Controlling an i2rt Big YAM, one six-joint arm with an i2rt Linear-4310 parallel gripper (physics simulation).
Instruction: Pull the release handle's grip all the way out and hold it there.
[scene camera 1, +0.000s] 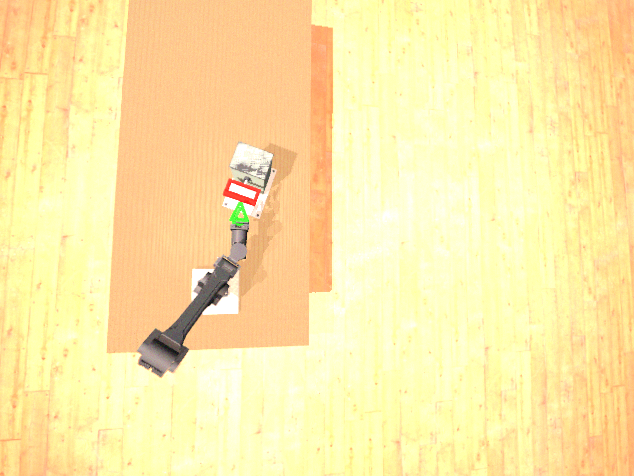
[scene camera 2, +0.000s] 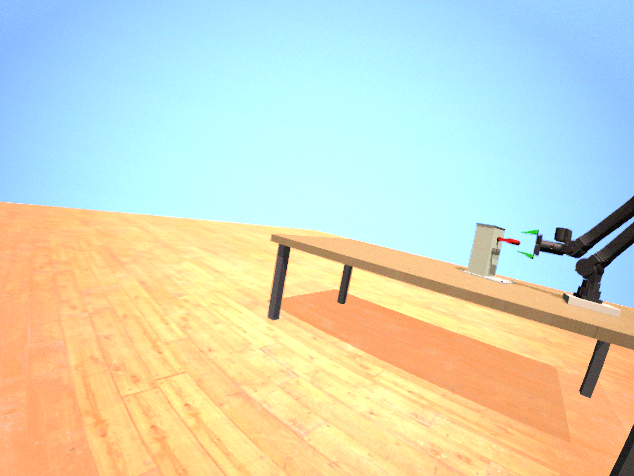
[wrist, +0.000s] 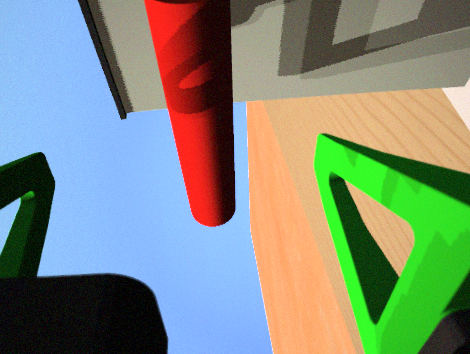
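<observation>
The red release handle's grip is a rectangular loop on the front of an upright grey box. It stands a short way out from the box. My gripper is open, with green fingers, one above and one below the grip's level in the second scene view. The fingertips are at about the grip's outer end. In the wrist view the red bar lies between the two fingers, apart from both. The bar's upper part runs out of that view.
The box stands on a white base plate on the wooden table. The arm's white mount is near the table's end. The arm's elbow reaches out past the table edge in the first scene view.
</observation>
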